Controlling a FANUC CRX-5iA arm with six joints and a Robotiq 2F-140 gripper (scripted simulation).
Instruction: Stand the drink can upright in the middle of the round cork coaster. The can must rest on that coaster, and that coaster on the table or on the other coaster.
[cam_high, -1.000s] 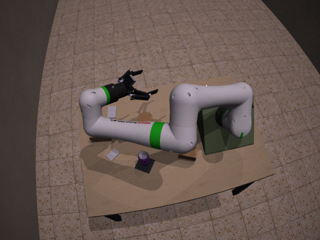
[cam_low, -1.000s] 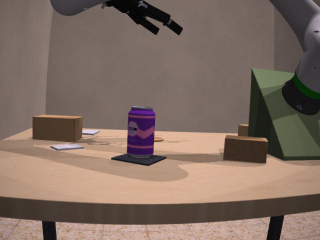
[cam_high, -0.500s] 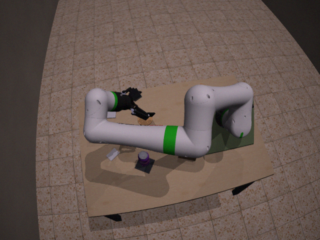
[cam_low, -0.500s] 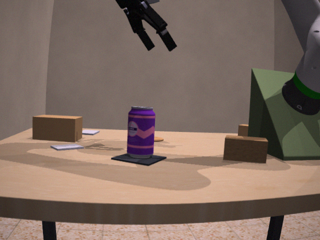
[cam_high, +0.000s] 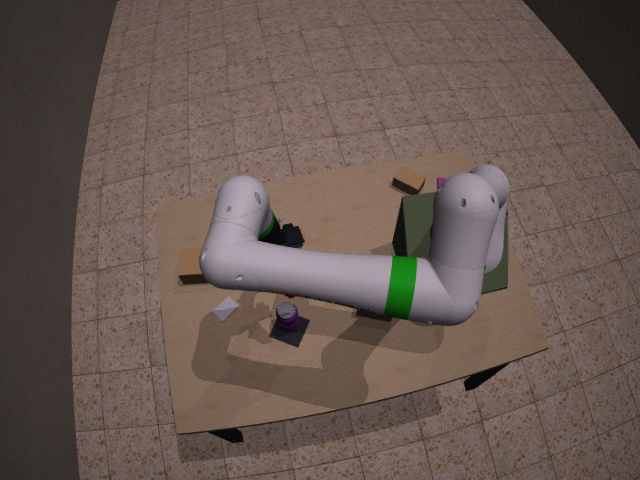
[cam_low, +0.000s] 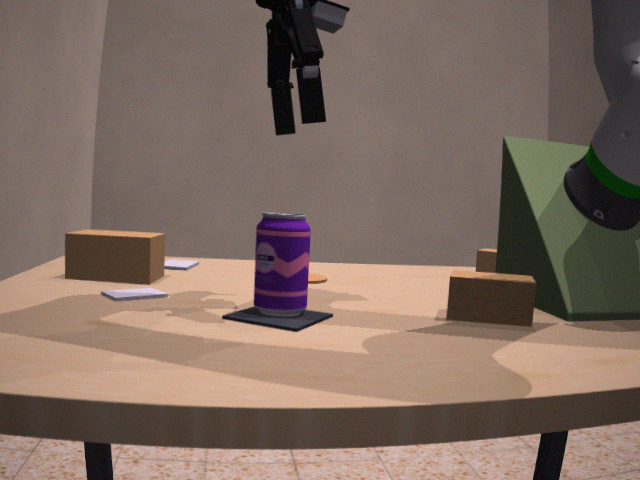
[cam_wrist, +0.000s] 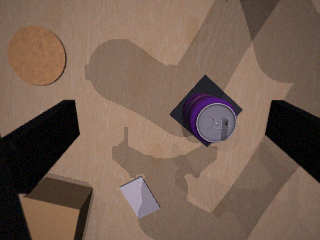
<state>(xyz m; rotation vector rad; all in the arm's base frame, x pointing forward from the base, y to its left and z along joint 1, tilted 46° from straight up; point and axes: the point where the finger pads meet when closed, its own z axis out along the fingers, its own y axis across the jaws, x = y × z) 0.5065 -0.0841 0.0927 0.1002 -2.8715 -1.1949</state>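
Now: hand 2 cm short of the purple drink can, 6 cm to the right of it and 17 cm above it. Also, from my hand: dark square coaster (3 cm ahead, 8 cm to the left, 24 cm below); then round cork coaster (6 cm behind, 23 cm to the right, 24 cm below); then magenta square mat (68 cm behind, 21 cm to the right, 23 cm below).
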